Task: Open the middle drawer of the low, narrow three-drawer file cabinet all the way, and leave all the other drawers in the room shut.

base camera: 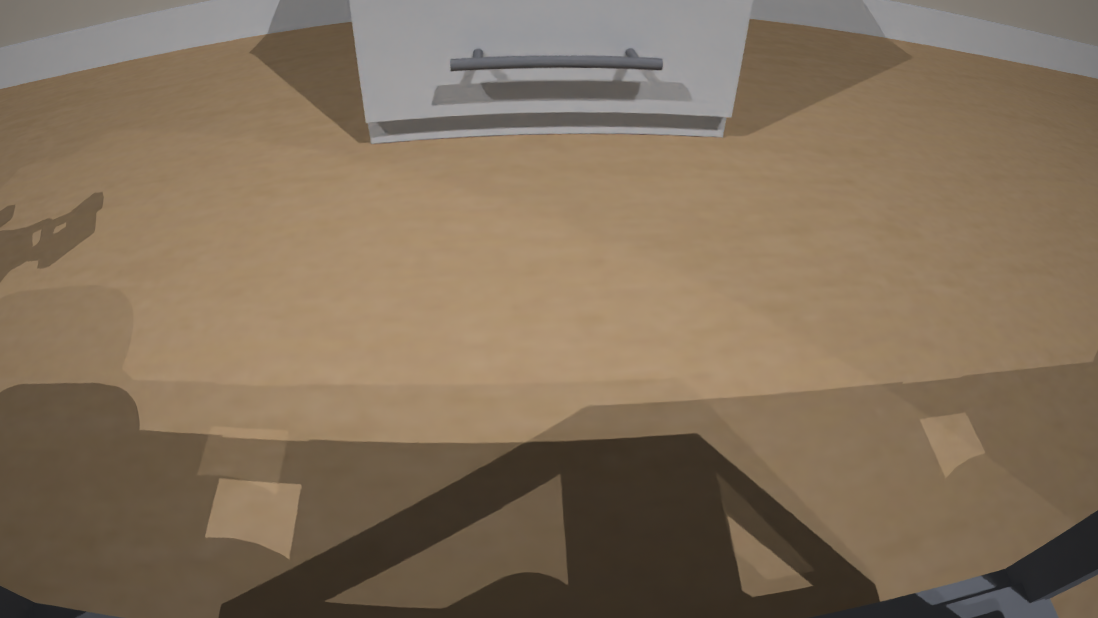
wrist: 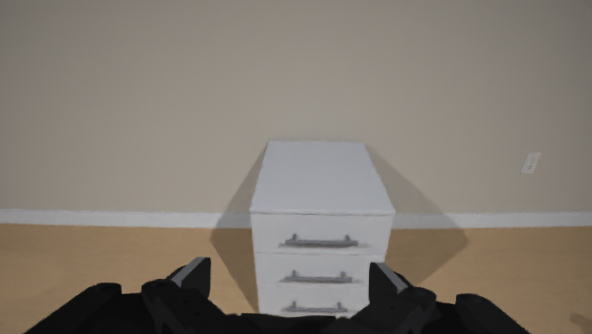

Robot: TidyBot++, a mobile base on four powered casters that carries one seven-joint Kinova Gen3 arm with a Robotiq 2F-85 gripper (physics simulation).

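Frame: origin at the arm's base, x right, y back, z down, level; centimetres.
Seen in the pictures: gripper, between the fingertips: (wrist: 289, 278).
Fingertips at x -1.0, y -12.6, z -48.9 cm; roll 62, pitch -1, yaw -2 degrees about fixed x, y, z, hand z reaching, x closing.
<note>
A point is followed by its place in that frame.
The white three-drawer file cabinet (base camera: 553, 95) @(x 4.3, y -70.0, z 33.5 cm) (wrist: 322, 180) @(x 4.9, y -87.3, z -12.4 cm) stands against the wall, a little right of centre in the wrist view. Its three drawers look shut. The middle drawer's grey bar handle (wrist: 319, 279) @(x 4.5, y -66.4, z 12.1 cm) shows between my fingertips in the wrist view, farther off than they are. The top handle (wrist: 321, 243) @(x 4.4, y -66.3, z -3.2 cm) is above it and the bottom handle (wrist: 316, 309) @(x 4.2, y -66.6, z 27.4 cm) below, close over the gripper body. The base camera shows the cabinet's lowest front with one bar handle (base camera: 556, 62) @(x 4.2, y -66.2, z 27.9 cm). My gripper (wrist: 289, 278) @(x -1.0, y -12.6, z -48.9 cm) is open and empty, in front of the cabinet and apart from it.
The beige wall (wrist: 150, 100) @(x -70.7, y -122.6, z -30.1 cm) with a white baseboard (wrist: 100, 218) @(x -113.1, y -119.1, z 34.5 cm) runs behind the cabinet. A wall outlet (wrist: 531, 163) @(x 112.8, y -131.8, z -0.3 cm) is at the right. Wooden floor (base camera: 537, 268) @(x 1.9, y -48.7, z 39.6 cm) lies between the base and the cabinet, with shadows across it. Dark parts of the base show at the base view's lower corners.
</note>
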